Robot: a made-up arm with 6 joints. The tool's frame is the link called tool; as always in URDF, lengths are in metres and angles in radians.
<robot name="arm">
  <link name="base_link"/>
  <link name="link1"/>
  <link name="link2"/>
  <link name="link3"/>
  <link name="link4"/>
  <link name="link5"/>
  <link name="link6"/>
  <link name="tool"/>
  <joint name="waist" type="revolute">
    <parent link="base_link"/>
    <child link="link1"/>
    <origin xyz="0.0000 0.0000 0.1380" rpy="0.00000 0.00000 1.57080"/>
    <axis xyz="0 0 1"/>
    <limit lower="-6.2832" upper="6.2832"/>
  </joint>
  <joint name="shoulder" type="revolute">
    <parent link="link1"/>
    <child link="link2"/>
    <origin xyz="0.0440 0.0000 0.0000" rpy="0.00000 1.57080 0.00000"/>
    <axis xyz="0 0 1"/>
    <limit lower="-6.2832" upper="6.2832"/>
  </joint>
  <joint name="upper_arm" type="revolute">
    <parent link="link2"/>
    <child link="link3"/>
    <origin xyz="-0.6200 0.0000 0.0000" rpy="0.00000 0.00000 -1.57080"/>
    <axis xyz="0 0 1"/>
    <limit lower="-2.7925" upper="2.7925"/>
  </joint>
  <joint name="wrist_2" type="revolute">
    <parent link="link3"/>
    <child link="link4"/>
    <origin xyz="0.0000 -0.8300 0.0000" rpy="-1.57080 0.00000 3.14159"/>
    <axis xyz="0 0 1"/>
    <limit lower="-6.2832" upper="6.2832"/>
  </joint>
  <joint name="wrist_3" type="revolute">
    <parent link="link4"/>
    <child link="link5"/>
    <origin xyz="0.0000 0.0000 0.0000" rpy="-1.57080 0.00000 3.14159"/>
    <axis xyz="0 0 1"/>
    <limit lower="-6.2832" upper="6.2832"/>
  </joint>
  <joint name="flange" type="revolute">
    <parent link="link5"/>
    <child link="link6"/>
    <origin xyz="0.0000 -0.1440 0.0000" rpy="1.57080 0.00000 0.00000"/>
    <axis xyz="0 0 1"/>
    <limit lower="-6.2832" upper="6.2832"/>
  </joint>
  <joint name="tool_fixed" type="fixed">
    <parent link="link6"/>
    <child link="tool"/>
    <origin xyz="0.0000 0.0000 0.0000"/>
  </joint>
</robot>
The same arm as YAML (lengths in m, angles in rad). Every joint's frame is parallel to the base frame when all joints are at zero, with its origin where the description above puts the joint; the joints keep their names.
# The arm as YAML. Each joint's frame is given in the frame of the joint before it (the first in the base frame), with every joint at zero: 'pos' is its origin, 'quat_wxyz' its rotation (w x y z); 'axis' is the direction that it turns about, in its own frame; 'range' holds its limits. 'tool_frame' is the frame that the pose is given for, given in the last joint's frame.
length_unit: m
angle_unit: rad
joints:
  - joint: waist
    pos: [0.0, 0.0, 0.138]
    quat_wxyz: [1.0, 0.0, 0.0, 0.0]
    axis: [0.0, 0.0, 1.0]
    range: [-6.2832, 6.2832]
  - joint: shoulder
    pos: [0.0, 0.044, 0.0]
    quat_wxyz: [1.0, 0.0, 0.0, 0.0]
    axis: [0.0, 1.0, 0.0]
    range: [-6.2832, 6.2832]
  - joint: upper_arm
    pos: [0.0, 0.0, 0.62]
    quat_wxyz: [1.0, 0.0, 0.0, 0.0]
    axis: [0.0, 1.0, 0.0]
    range: [-2.7925, 2.7925]
  - joint: wrist_2
    pos: [0.0, 0.0, 0.83]
    quat_wxyz: [1.0, 0.0, 0.0, 0.0]
    axis: [0.0, 0.0, 1.0]
    range: [-6.2832, 6.2832]
  - joint: wrist_3
    pos: [0.0, 0.0, 0.0]
    quat_wxyz: [1.0, 0.0, 0.0, 0.0]
    axis: [0.0, 1.0, 0.0]
    range: [-6.2832, 6.2832]
  - joint: flange
    pos: [0.0, 0.0, 0.144]
    quat_wxyz: [1.0, 0.0, 0.0, 0.0]
    axis: [0.0, 0.0, 1.0]
    range: [-6.2832, 6.2832]
tool_frame:
  pos: [0.0, 0.0, 0.0]
  quat_wxyz: [1.0, 0.0, -0.000003, 0.000001]

